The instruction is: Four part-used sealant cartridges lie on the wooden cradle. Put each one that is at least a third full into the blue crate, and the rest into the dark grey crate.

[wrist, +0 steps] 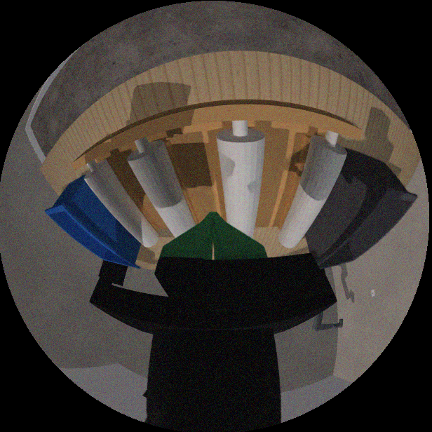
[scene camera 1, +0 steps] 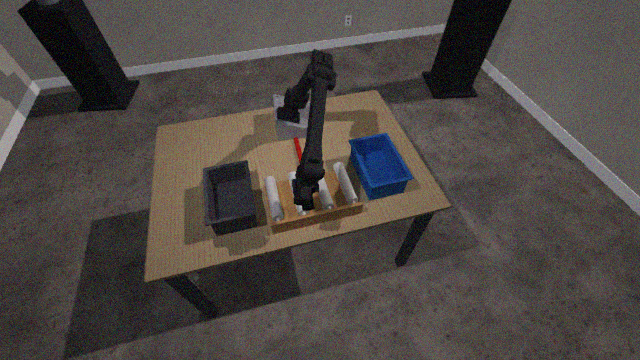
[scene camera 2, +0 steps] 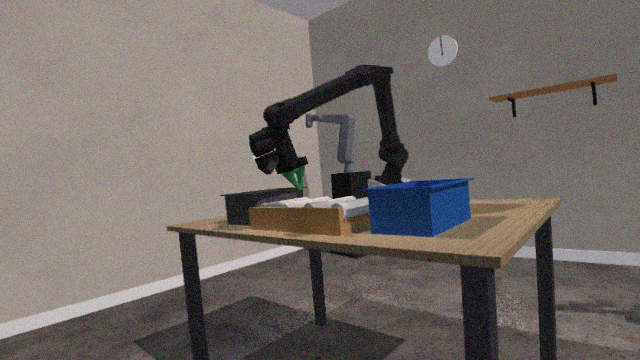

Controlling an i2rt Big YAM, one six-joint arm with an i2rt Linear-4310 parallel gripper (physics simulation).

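Places are measured from the arm's base along level axes (x back, y right, z up), in millimetres.
Pixels of known places: gripper, fingertip midpoint: [scene camera 2: 301, 190]; arm's base, link origin: [scene camera 1: 288, 116] [scene camera 2: 389, 183].
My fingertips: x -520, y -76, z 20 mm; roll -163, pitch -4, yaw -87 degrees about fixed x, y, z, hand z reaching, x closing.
Note:
Ahead of a thing's pixels: the offset from my fingertips to its top centre. Level surfaces: height alone.
My gripper [scene camera 2: 301, 187] [wrist: 212, 217] is shut and empty, its green fingertips together above the cradle; the arm hides them in scene camera 1. Four white cartridges lie side by side on the wooden cradle [scene camera 1: 320, 217] [scene camera 2: 295, 220]: one @(dx +18, dy +147, dz -38 mm) [scene camera 1: 273, 197] [wrist: 312, 190] nearest the dark grey crate, a second [wrist: 241, 175] partly behind the gripper in scene camera 1, a third @(dx +59, dy -69, dz -38 mm) [scene camera 1: 325, 194] [wrist: 160, 182], and a fourth @(dx +80, dy -177, dz -38 mm) [scene camera 1: 345, 182] [wrist: 117, 200] nearest the blue crate. Their fill levels cannot be read. The blue crate @(dx +173, dy -342, dz -3 mm) [scene camera 1: 386, 190] [scene camera 2: 400, 211] and dark grey crate @(dx +42, dy +335, dz -3 mm) [scene camera 1: 235, 225] [scene camera 2: 237, 210] show no cartridges inside in scene camera 1.
A red stick @(dx +333, dy +28, dz -101 mm) [scene camera 1: 298, 148] lies on the table @(dz -123 mm) [scene camera 1: 175, 150] behind the cradle, partly hidden by the arm. The arm's base stands at the back of the table. The crates flank the cradle closely, with raised walls. The cradle has a raised front board.

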